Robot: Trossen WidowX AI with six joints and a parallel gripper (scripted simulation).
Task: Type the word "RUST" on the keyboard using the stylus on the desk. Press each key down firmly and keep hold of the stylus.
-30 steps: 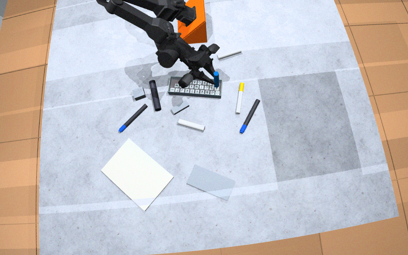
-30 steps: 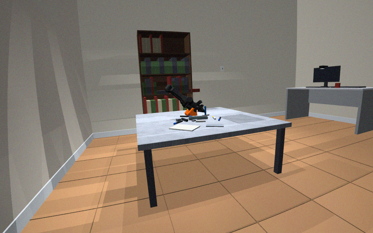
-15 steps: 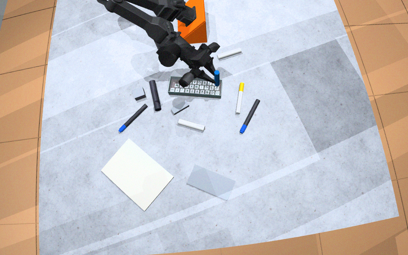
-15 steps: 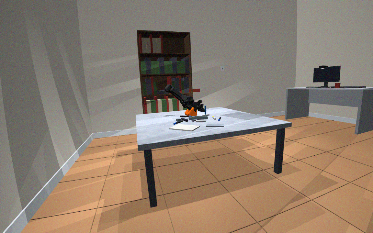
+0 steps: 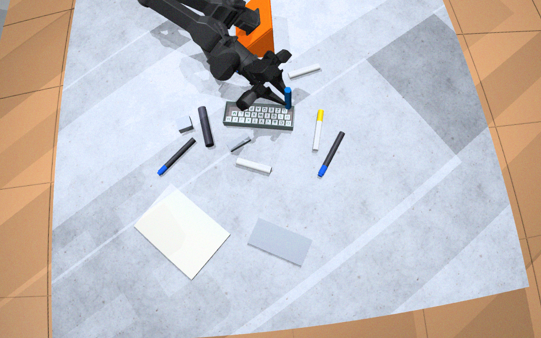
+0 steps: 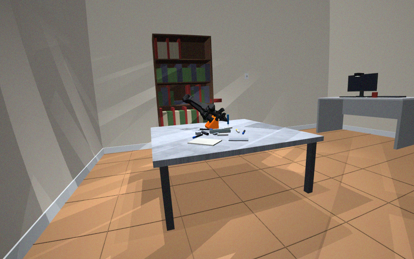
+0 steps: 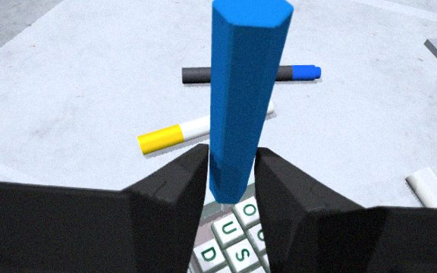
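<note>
My gripper tip is 90 mm to the left of the T key and 90 mm above it. From my gripper tip the other things lie so: yellow-capped marker: 100 mm below, 80 mm to the left, 30 mm ahead; then blue stylus: 20 mm below; then dark cylinder: 230 mm to the right, 90 mm below.
</note>
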